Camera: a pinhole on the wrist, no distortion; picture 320 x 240 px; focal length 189.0 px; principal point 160.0 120.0 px. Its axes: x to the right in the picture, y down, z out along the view. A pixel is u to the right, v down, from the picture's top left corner.
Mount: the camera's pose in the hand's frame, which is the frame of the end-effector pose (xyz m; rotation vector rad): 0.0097 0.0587 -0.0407 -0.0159 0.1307 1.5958
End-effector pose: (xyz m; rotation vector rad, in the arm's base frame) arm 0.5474 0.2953 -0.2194 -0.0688 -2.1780 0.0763
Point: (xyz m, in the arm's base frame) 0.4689 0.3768 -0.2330
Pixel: 177.9 82.4
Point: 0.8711 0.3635 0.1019
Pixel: behind the camera
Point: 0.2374 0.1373 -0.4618
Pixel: 49.7 156.7
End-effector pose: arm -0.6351 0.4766 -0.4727 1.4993 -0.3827 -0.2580
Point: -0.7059 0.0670 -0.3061
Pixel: 177.3 90.8
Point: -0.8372 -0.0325 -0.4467
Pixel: 126.0 131.3
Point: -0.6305 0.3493 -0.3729
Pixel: 178.7 70.9
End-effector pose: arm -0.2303 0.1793 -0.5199 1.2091 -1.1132 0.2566
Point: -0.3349 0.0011 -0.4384
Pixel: 135.0 78.9
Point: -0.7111 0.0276 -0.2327
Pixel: 306.2 111.6
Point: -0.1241 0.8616 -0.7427
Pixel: behind the camera
